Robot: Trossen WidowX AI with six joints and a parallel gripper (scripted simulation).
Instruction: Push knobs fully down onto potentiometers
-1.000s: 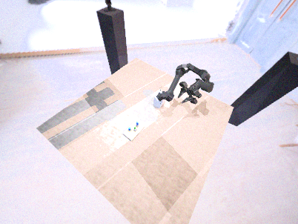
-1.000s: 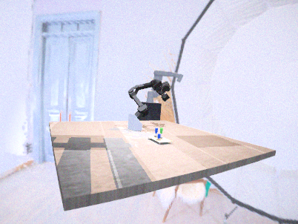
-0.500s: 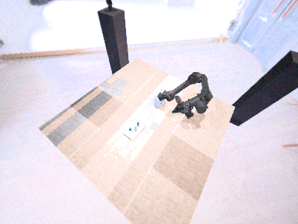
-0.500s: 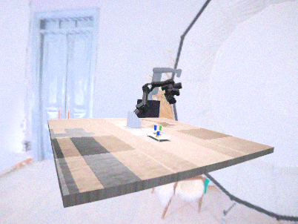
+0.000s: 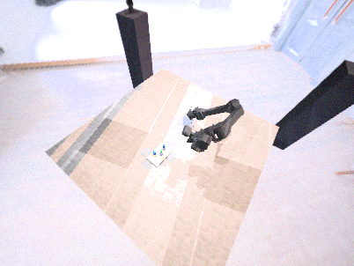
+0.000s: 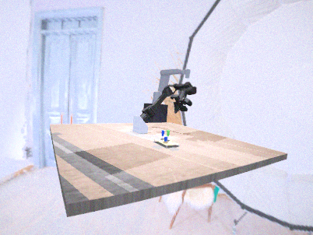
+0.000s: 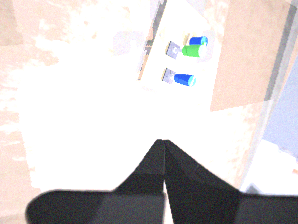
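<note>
Right now my gripper tip is 5 cm short of the blue knob, 14 cm to the left of it and 12 cm above it. Round my gripper tip: green knob: 9 cm ahead, 14 cm to the right, 12 cm below.
</note>
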